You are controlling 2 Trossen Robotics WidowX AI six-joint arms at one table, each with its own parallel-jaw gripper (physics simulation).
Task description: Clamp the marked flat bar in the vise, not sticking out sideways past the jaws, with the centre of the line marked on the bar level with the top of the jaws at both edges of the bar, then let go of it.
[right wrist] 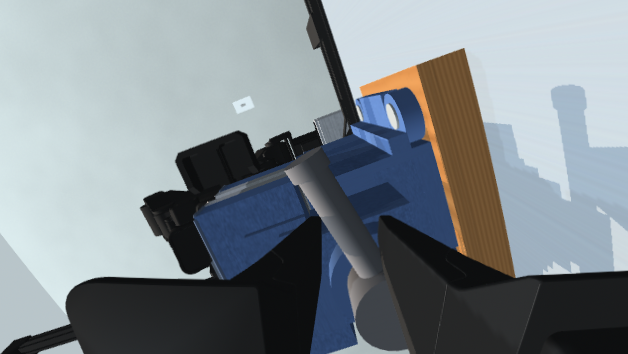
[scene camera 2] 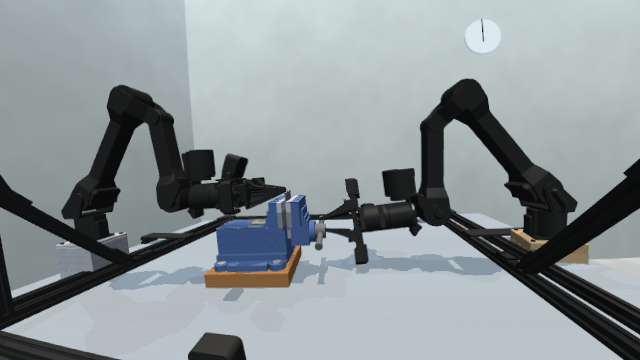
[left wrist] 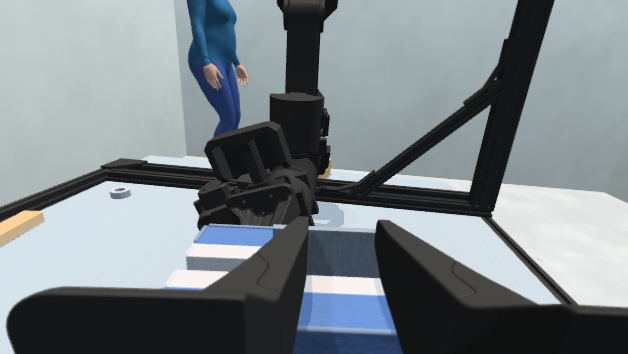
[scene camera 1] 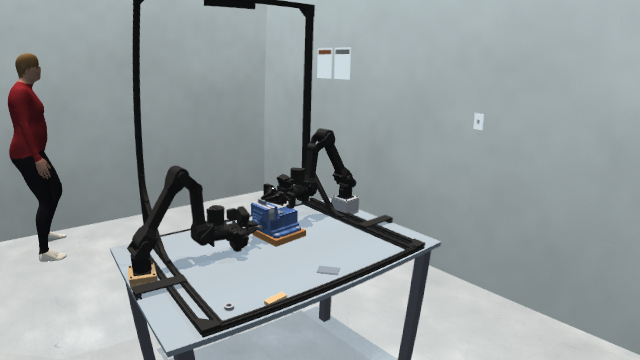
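Seen in the pictures: left gripper, fingertip midpoint: (scene camera 2: 284, 190) (left wrist: 341, 229) (scene camera 1: 263, 199); right gripper, fingertip midpoint: (right wrist: 349, 227) (scene camera 1: 257, 226); left arm's base, origin of the base link: (right wrist: 321, 141) (scene camera 2: 93, 238) (scene camera 1: 345, 196); right arm's base, origin of the base link: (scene camera 2: 545, 235) (scene camera 1: 141, 270).
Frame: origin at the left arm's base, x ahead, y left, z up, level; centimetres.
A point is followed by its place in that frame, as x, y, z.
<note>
The blue vise (scene camera 1: 287, 218) {42.0, 3.8, 0.3} (scene camera 2: 252, 245) {44.0, -3.4, -1.4} (left wrist: 345, 312) {49.3, -1.1, 7.6} (right wrist: 250, 215) {54.7, 4.3, 4.9} stands on a wooden base. The grey flat bar (scene camera 2: 287, 194) {52.0, -1.9, 8.8} (left wrist: 342, 252) {51.6, -1.2, 8.4} sits low between its jaws, its top part above them. The blue line does not show in the left wrist view; fingers hide parts of the bar and jaws. My left gripper (scene camera 2: 285, 189) {51.2, -1.0, 9.6} (left wrist: 341, 229) {51.2, -1.0, 9.6} is partly open with nothing held, its fingertips just above the near jaw, close to the bar's top. My right gripper (scene camera 2: 320, 223) {57.8, 3.4, 0.7} (right wrist: 349, 227) {57.8, 3.4, 0.7} is shut on the vise handle (scene camera 2: 319, 240) {58.3, -4.9, -0.4} (right wrist: 342, 222) {58.8, 4.1, 0.8}, which slants between its fingers.
The wooden base (scene camera 1: 280, 241) {49.8, 8.2, -6.6} (scene camera 2: 247, 280) {44.1, -7.8, -6.8} (right wrist: 467, 165) {52.2, 2.0, -6.8} carries the vise. A wooden block (scene camera 1: 275, 299) {79.5, 40.1, -6.8} (left wrist: 20, 226) {78.7, 38.0, -7.1}, a ring (left wrist: 120, 195) {91.2, 32.3, -7.6} and a grey plate (scene camera 1: 328, 270) {51.5, 36.6, -8.0} lie toward the front edge in scene camera 1. Black frame rails run around the table.
</note>
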